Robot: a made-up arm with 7 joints.
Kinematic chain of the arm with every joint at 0, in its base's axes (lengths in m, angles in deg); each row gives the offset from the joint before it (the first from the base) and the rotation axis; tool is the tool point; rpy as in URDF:
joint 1: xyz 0 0 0.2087 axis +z
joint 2: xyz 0 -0.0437 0.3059 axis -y
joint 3: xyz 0 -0.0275 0.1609 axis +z
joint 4: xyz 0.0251 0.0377 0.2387 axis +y
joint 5: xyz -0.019 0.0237 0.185 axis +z
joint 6: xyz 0 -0.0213 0.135 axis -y
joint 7: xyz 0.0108 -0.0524 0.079 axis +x
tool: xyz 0 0 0 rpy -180 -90 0
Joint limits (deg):
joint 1: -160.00..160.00
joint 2: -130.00..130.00
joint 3: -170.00..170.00
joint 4: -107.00..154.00
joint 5: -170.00..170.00
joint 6: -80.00..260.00
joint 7: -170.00..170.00
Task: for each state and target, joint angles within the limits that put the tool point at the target. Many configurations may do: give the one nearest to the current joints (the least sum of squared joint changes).
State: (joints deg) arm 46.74 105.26 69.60 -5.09 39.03 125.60 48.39
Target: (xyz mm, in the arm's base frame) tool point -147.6 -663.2 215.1
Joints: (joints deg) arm 66.33 115.87 67.06 -4.79 33.20 86.37 48.39
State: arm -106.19 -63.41 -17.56 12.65 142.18 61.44 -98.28
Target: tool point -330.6 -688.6 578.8
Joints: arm -111.11 -69.20 -19.27 15.11 141.67 61.01 -98.28
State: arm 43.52 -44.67 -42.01 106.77 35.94 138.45 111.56
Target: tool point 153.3 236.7 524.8
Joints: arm 82.73 -46.92 -10.90 141.54 53.05 153.74 111.56
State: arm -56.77 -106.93 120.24 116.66 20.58 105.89 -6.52
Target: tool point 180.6 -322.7 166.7
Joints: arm -101.87 -130.00 80.59 94.86 21.34 116.05 -6.52
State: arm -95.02 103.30 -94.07 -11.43 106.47 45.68 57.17
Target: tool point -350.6 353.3 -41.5
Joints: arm -80.93 130.00 -128.52 32.74 100.11 67.53 57.17
